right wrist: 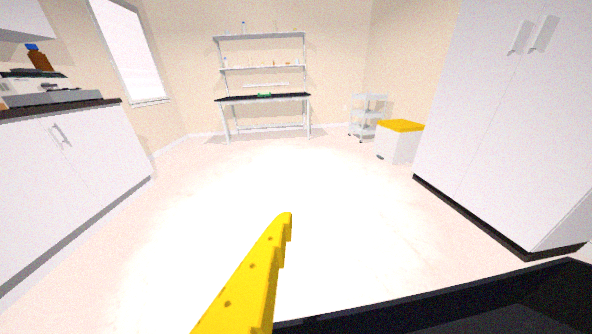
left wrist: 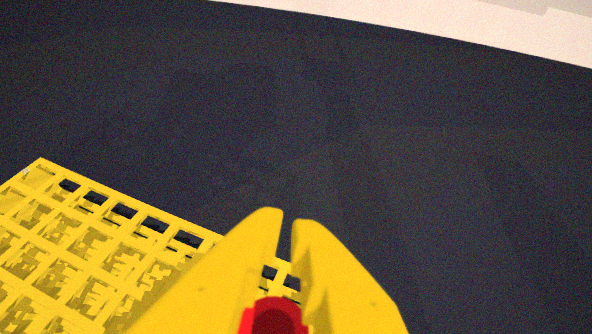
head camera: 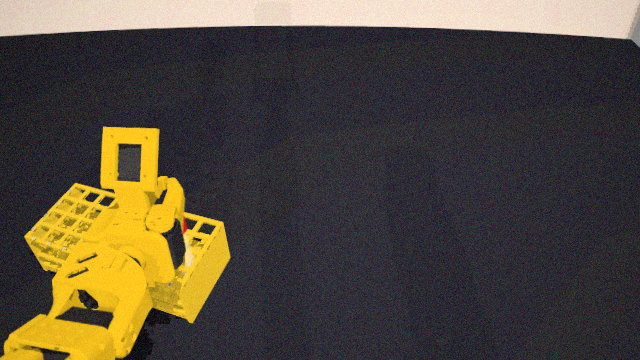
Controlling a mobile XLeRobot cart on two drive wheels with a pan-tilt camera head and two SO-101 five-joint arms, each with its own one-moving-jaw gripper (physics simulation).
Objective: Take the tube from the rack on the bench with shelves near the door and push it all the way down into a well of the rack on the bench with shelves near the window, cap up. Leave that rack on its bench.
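Places are measured from the left arm's base along level axes (x ahead, y left, z up), in millimetres.
Pixels of known places: left end effector, tool point: (left wrist: 279, 230) (head camera: 166, 181); right end effector, tool point: (right wrist: 291, 222).
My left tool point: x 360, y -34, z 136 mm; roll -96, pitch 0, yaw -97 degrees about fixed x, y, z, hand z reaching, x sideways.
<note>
Behind a point stands the place of what it marks.
The tube stands in a yellow rack (head camera: 210, 277) @[y -52, x 357, z 5 mm] (left wrist: 126, 195) @[y 54, x 438, z 44 mm] on a black bench top. Its red cap (head camera: 185, 226) @[y -45, x 348, z 93 mm] (left wrist: 277, 317) @[y -36, x 353, z 106 mm] and part of its white body (head camera: 189, 256) @[y -42, x 345, z 54 mm] show past my left gripper (left wrist: 287, 220) @[y -34, x 360, z 136 mm] in the head view. That gripper is shut, tips close together, low over the rack. In the left wrist view the cap shows low between the jaws, near their bases; a firm press on it is not plain. My right gripper (right wrist: 285, 216) is fully open, one jaw in view, over the floor. A small green rack (right wrist: 264, 94) @[y -429, x -3035, z 14 mm] lies on the far bench.
The far bench (right wrist: 300, 95) @[y 138, x -2927, z -26 mm] has shelves above it, right of the window (right wrist: 132, 55) @[y -2228, x -3129, z 650 mm]. A wheeled cart (right wrist: 368, 95) @[y 1078, x -2553, z -48 mm] and a white box with a yellow lid (right wrist: 400, 125) @[y 1128, x -1855, z -325 mm] stand to its right. Cabinets flank the floor at left and right. A black edge crosses the bottom right.
</note>
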